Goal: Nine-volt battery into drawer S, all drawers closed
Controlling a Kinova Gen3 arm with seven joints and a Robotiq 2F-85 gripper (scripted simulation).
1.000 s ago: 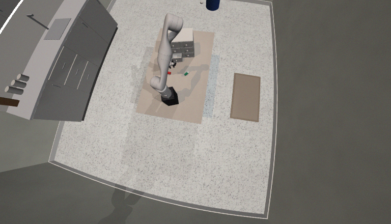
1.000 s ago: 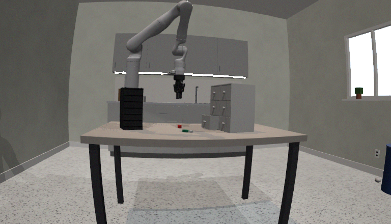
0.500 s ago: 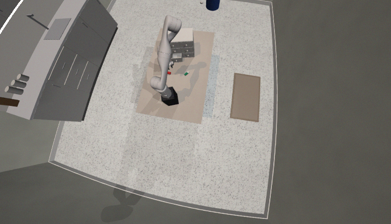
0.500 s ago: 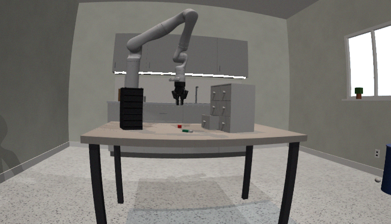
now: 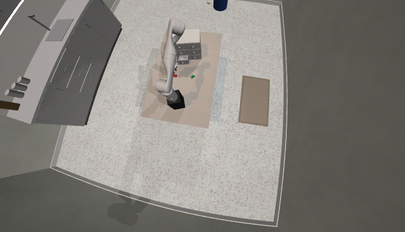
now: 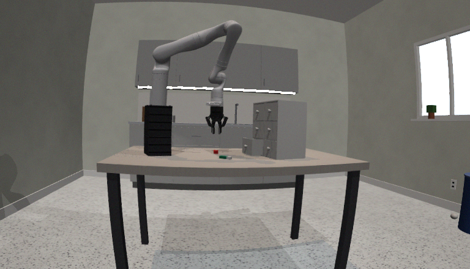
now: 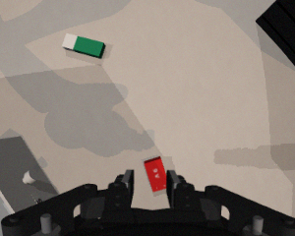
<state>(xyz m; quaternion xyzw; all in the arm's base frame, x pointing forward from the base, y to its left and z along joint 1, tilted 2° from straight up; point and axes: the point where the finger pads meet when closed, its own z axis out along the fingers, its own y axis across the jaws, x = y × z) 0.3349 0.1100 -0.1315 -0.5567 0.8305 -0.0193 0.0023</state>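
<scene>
My gripper is now 40 mm to the right of the small red block and 130 mm above it. The rest, counted from my hand: green-and-white piece: 40 mm ahead, 200 mm to the right, 130 mm below; then drawer: 260 mm ahead, 20 mm to the right, 110 mm below.
</scene>
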